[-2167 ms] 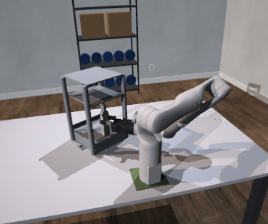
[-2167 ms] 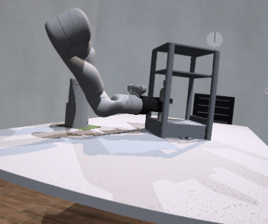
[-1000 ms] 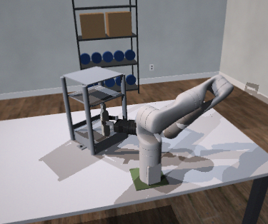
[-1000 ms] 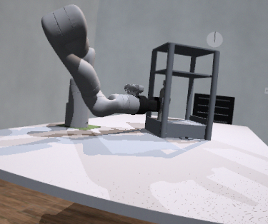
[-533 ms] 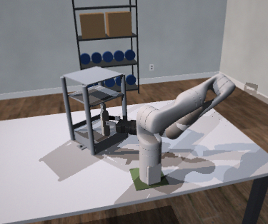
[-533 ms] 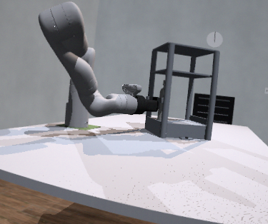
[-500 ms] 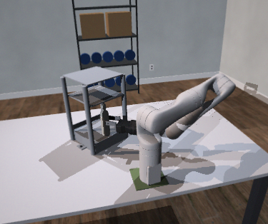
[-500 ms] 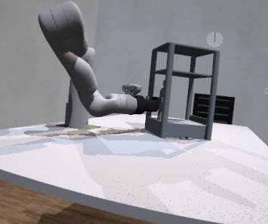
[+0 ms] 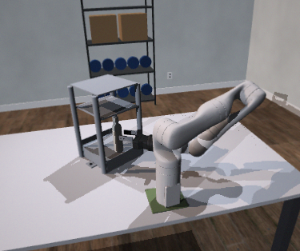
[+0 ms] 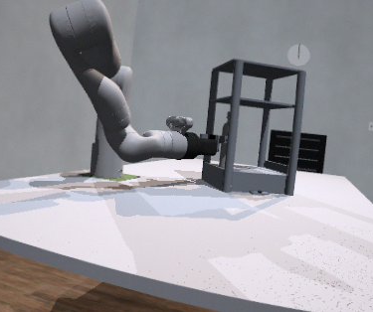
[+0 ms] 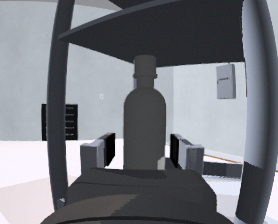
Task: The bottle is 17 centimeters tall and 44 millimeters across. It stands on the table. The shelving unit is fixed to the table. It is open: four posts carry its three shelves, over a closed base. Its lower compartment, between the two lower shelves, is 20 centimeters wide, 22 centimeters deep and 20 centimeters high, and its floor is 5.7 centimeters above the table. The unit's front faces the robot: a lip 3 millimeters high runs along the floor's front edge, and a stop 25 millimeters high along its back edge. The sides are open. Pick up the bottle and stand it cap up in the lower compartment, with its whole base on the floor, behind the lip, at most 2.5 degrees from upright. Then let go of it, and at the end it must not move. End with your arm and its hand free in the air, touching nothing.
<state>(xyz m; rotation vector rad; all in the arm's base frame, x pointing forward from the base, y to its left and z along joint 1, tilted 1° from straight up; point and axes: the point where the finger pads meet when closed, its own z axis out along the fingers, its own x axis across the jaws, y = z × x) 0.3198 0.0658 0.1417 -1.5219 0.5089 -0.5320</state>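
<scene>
Right now the grey bottle is 30 mm to the left of my hand, 30 mm ahead of it and 30 mm above it. From my hand the other things lie so: shelving unit (90 mm ahead, 60 mm to the left, 40 mm above).
</scene>
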